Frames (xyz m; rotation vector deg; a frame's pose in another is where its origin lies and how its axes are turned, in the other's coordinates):
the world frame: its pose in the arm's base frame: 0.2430 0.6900 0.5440 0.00 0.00 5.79
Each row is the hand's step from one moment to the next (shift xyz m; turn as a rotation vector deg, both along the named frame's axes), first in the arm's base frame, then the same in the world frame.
Working: the arm's base frame: its pose in the world frame: -0.3114 -0.6620 -0.5440 0.00 0.00 -5.79

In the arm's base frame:
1: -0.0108 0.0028 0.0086 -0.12 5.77 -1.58
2: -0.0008 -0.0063 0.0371 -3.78 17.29 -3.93
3: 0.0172 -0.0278 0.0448 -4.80 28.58 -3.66
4: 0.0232 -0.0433 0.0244 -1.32 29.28 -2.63
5: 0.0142 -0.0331 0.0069 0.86 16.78 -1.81
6: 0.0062 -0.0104 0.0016 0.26 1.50 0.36
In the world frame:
1: -0.0105 0.0039 0.0086 0.46 5.75 -1.58
2: -0.0014 -0.0062 0.0371 -2.02 17.58 -3.93
3: 0.0143 -0.0294 0.0448 -1.89 28.92 -3.66
4: 0.0187 -0.0454 0.0244 1.64 29.26 -2.63
5: 0.0108 -0.0344 0.0069 2.55 16.61 -1.81
6: 0.0051 -0.0110 0.0016 0.41 1.47 0.36

